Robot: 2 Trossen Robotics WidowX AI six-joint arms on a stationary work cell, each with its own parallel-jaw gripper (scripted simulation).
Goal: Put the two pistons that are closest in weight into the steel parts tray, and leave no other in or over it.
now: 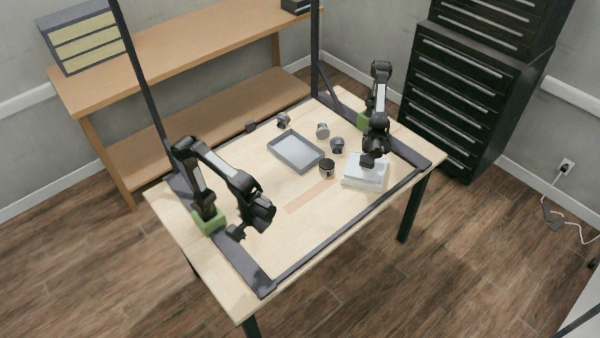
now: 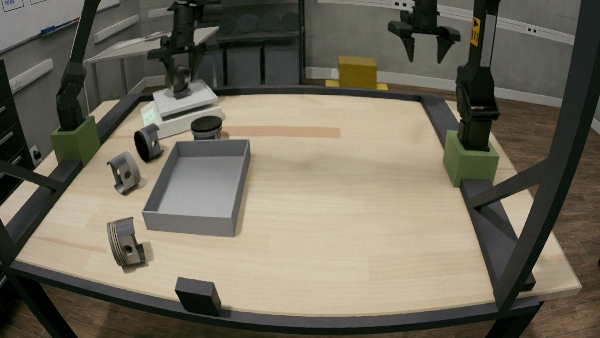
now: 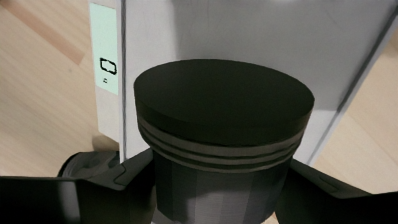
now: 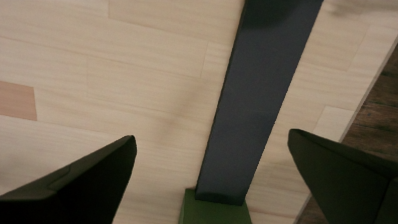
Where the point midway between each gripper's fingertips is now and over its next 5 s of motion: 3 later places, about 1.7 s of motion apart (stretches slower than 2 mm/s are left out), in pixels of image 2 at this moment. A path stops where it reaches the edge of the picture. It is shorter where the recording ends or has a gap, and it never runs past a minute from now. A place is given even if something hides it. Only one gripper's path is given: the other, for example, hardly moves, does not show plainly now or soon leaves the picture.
My left gripper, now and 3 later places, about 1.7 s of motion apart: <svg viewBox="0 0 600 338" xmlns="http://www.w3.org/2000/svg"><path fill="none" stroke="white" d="M181 83L181 86L182 60L182 57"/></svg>
